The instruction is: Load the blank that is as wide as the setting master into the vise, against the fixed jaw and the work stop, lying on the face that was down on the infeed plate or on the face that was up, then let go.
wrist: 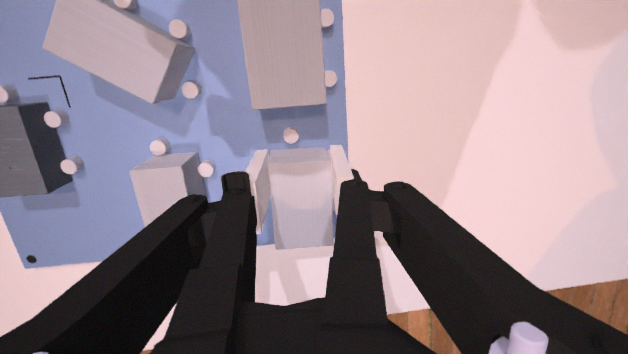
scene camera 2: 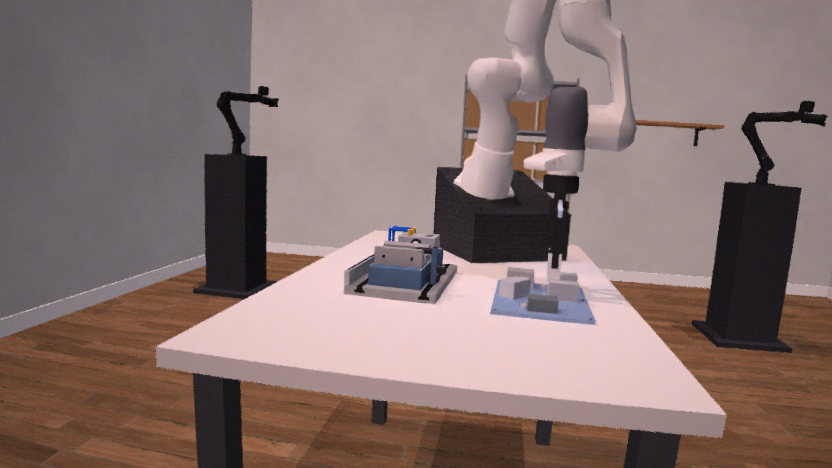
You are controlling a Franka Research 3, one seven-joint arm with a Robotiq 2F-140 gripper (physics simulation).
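Note:
My gripper (scene camera 2: pixel 553 273) (wrist: pixel 300 166) points down at the infeed plate (scene camera 2: pixel 507 311) (wrist: pixel 105 225) and is shut on a light grey blank (scene camera 2: pixel 569 276) (wrist: pixel 301 210) at the plate's corner. The pads touch both its long sides; whether it is lifted I cannot tell. Beside it stands another light blank (scene camera 2: pixel 564 289) (wrist: pixel 162 187). A larger blank (scene camera 2: pixel 520 271) (wrist: pixel 284 52), a slanted blank (scene camera 2: pixel 514 287) (wrist: pixel 117 50) and a dark grey block (scene camera 2: pixel 542 303) (wrist: pixel 20 150) also stand on the plate. The vise (scene camera 2: pixel 399 275) has a grey jaw (scene camera 2: pixel 400 256) on a blue body.
Short round pins (wrist: pixel 291 135) (wrist: pixel 191 90) rise from the plate among the blanks. The vise stands on a grey base (scene camera 2: pixel 388 294) on the white table (scene camera 2: pixel 349 343), left of the plate in the scene view. A blue bracket (scene camera 2: pixel 391 234) shows behind it. The black robot pedestal (scene camera 2: pixel 506 232) is behind.

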